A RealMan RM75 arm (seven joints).
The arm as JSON. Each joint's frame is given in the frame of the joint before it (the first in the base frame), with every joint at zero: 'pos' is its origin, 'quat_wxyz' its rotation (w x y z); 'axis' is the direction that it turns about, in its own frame. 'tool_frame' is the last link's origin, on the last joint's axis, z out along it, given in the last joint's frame.
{
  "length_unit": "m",
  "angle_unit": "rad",
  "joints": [
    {
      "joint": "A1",
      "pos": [
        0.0,
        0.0,
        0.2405
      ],
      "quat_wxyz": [
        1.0,
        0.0,
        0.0,
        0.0
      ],
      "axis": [
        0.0,
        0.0,
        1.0
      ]
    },
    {
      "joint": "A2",
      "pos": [
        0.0,
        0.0,
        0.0
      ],
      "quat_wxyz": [
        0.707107,
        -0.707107,
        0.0,
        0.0
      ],
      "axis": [
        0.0,
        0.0,
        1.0
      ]
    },
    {
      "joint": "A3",
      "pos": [
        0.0,
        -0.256,
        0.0
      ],
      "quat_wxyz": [
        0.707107,
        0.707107,
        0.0,
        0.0
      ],
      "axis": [
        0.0,
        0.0,
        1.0
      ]
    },
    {
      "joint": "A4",
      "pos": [
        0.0,
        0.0,
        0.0
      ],
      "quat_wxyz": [
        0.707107,
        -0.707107,
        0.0,
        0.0
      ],
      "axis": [
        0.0,
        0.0,
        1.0
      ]
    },
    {
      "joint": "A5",
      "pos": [
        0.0,
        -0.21,
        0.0
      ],
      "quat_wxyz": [
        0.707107,
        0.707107,
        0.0,
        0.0
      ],
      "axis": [
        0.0,
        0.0,
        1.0
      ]
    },
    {
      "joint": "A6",
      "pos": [
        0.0,
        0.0,
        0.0
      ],
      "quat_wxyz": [
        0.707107,
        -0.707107,
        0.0,
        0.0
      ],
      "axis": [
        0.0,
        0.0,
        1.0
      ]
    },
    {
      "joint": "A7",
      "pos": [
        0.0,
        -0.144,
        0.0
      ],
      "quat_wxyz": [
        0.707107,
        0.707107,
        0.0,
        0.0
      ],
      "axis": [
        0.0,
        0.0,
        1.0
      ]
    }
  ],
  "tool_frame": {
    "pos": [
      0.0,
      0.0,
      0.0
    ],
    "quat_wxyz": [
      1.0,
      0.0,
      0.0,
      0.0
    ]
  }
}
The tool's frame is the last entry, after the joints.
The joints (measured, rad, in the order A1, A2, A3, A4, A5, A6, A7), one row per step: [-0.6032 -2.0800 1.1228 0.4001 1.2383 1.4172 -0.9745]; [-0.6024 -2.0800 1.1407 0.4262 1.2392 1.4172 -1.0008]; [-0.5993 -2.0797 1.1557 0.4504 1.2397 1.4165 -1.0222]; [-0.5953 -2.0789 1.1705 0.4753 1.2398 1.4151 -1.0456]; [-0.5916 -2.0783 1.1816 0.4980 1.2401 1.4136 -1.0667]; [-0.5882 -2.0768 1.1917 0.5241 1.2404 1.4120 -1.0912]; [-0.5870 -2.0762 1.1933 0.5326 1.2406 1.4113 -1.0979]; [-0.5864 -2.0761 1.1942 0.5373 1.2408 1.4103 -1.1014]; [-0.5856 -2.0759 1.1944 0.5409 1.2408 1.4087 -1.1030]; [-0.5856 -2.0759 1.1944 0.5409 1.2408 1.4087 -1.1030]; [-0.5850 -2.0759 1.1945 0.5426 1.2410 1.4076 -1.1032]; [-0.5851 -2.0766 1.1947 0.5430 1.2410 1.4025 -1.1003]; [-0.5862 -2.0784 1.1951 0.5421 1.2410 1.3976 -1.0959]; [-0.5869 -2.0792 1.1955 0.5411 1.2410 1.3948 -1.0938]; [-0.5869 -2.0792 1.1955 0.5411 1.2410 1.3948 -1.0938]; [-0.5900 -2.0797 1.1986 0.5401 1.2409 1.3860 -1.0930]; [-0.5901 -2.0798 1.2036 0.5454 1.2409 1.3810 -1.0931]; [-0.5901 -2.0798 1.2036 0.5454 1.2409 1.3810 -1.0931]
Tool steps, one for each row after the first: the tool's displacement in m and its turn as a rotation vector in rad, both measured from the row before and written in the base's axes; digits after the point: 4 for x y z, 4 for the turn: [0.0046 0.0006 0.0007 -0.0154 0.0015 -0.0127]; [0.0034 0.0002 0.0009 -0.0107 0.0022 -0.0099]; [0.0031 0.0002 0.0012 -0.0110 0.0018 -0.0076]; [0.0028 0.0003 0.0014 -0.0084 0.0007 -0.0057]; [0.0034 0.0008 0.0022 -0.0076 0.0000 -0.0061]; [0.0010 0.0004 0.0010 -0.0003 -0.0001 -0.0018]; [0.0006 0.0003 0.0005 0.0001 0.0002 -0.0007]; [0.0002 0.0003 0.0005 0.0017 0.0006 0.0000]; [0.0000 0.0000 0.0000 0.0000 0.0000 0.0000]; [0.0000 0.0001 0.0002 0.0012 0.0007 0.0001]; [-0.0001 0.0005 -0.0003 0.0041 0.0029 0.0015]; [0.0003 0.0004 -0.0009 0.0035 0.0024 0.0004]; [0.0000 0.0002 -0.0005 0.0014 0.0015 0.0007]; [0.0000 0.0000 0.0000 0.0000 0.0000 0.0000]; [0.0005 0.0011 -0.0010 0.0016 0.0052 0.0024]; [0.0008 0.0005 -0.0003 0.0017 0.0048 -0.0030]; [0.0000 0.0000 0.0000 0.0000 0.0000 0.0000]
